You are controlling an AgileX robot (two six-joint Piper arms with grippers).
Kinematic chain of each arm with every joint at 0, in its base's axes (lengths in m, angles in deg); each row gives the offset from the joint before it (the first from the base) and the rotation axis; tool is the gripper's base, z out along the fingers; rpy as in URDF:
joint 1: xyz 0 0 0.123 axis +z
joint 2: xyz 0 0 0 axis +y
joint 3: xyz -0.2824 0 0.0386 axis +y
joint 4: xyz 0.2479 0 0.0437 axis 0.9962 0 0.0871
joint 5: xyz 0 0 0 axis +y
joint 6: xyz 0.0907 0 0.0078 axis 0.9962 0 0.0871
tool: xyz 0 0 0 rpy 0 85 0
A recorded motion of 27 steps. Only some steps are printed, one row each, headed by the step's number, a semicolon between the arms.
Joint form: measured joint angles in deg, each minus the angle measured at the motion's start. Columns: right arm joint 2, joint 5, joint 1, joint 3, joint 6, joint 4; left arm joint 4, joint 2, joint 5, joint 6, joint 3, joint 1.
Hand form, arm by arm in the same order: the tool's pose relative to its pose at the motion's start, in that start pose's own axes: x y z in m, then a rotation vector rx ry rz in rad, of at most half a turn. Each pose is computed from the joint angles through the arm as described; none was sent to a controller.
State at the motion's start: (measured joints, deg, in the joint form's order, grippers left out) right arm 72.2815 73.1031 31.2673 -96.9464 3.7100 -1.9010; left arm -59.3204 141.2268 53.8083 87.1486 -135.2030 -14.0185
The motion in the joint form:
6: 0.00 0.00 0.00 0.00 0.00 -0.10; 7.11 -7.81 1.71 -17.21 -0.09 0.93
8: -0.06 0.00 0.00 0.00 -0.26 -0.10; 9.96 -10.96 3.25 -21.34 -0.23 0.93
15: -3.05 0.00 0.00 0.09 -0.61 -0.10; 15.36 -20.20 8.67 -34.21 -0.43 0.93
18: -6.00 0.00 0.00 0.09 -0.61 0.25; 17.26 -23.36 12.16 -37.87 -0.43 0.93
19: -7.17 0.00 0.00 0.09 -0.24 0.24; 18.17 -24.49 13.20 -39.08 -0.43 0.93
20: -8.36 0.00 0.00 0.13 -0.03 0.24; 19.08 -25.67 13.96 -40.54 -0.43 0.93
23: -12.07 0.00 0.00 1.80 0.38 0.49; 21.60 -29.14 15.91 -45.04 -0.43 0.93
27: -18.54 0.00 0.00 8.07 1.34 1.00; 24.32 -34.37 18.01 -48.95 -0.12 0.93
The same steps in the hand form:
6: 0.0000 -0.0002 0.0000 0.0017 -0.0001 -0.0005; -0.0496 0.0043 -0.0492 -0.0682 0.0281 -0.1425
8: 0.0001 -0.0002 -0.0004 0.0016 -0.0011 -0.0050; -0.0704 0.0007 -0.0681 -0.0824 0.0407 -0.1502
15: 0.0053 -0.0011 -0.0216 -0.0009 -0.0517 -0.0095; -0.1284 -0.0187 -0.1252 -0.1100 0.0481 -0.2238
18: 0.0114 -0.0016 -0.0426 -0.0094 -0.1027 -0.0063; -0.1448 -0.0298 -0.1452 -0.1003 0.0698 -0.2408
19: 0.0140 -0.0020 -0.0508 -0.0106 -0.1231 0.0007; -0.1502 -0.0335 -0.1525 -0.1029 0.0793 -0.2439
20: 0.0170 -0.0024 -0.0590 -0.0120 -0.1431 0.0050; -0.1560 -0.0371 -0.1601 -0.1107 0.0853 -0.2509
23: 0.0299 -0.0033 -0.0767 -0.0188 -0.1783 0.0141; -0.1726 -0.0481 -0.1828 -0.1391 0.0970 -0.2773
27: 0.0595 -0.0046 -0.0893 -0.0293 -0.1810 0.0327; -0.1961 -0.0665 -0.2163 -0.1823 0.0959 -0.2794

